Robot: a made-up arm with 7 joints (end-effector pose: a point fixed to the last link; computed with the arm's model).
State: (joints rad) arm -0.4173 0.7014 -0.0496 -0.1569 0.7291 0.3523 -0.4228
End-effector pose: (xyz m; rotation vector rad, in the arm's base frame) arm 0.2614 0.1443 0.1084 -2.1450 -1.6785 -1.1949
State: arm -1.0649 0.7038 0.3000 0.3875 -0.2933 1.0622 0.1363
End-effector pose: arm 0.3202 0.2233 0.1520 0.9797 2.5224 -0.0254
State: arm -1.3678 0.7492 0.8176 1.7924 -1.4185 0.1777 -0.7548
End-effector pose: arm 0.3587 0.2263 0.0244 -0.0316 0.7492 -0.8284
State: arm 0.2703 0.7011 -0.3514 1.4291 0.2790 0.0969 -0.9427
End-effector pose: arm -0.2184 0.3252 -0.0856 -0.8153 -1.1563 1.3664
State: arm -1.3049 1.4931 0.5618 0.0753 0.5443 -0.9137 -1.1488
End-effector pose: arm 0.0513 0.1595 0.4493 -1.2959 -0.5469 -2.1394
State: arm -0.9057 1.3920 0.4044 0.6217 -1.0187 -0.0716 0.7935
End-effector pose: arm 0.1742 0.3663 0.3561 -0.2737 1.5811 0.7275
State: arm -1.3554 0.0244 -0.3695 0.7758 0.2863 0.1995 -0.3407
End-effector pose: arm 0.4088 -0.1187 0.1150 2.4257 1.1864 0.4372
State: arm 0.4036 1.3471 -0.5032 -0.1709 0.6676 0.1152 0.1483
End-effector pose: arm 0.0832 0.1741 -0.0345 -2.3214 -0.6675 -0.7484
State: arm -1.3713 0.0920 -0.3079 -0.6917 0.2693 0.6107 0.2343
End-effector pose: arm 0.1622 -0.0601 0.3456 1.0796 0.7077 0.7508
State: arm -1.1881 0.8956 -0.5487 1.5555 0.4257 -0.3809 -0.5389
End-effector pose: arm 0.3094 0.3247 0.0502 -2.0154 -1.5741 -0.4018
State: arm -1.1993 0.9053 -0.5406 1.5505 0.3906 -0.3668 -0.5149
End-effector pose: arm 0.3112 0.3270 0.0576 -2.0053 -1.6466 -0.4475
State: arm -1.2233 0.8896 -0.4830 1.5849 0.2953 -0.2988 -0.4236
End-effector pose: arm 0.3133 0.3313 0.0590 -1.9340 -1.9126 -0.5143
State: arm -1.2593 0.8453 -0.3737 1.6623 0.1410 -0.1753 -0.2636
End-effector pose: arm 0.3127 0.3345 0.0466 -1.7176 -2.3557 -0.5316
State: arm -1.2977 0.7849 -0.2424 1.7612 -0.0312 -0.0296 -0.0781
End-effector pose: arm 0.3079 0.3277 0.0172 -1.3418 -2.7820 -0.4033
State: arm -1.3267 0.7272 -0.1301 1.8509 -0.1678 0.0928 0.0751
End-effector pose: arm 0.3015 0.3087 -0.0170 0.9575 2.9641 0.1766
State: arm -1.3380 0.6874 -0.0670 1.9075 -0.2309 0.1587 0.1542
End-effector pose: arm 0.2961 0.2907 -0.0406 0.7764 3.0394 0.0173
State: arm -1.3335 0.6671 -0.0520 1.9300 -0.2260 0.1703 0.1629
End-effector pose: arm 0.2925 0.2831 -0.0515 -0.7627 -3.0220 0.0305
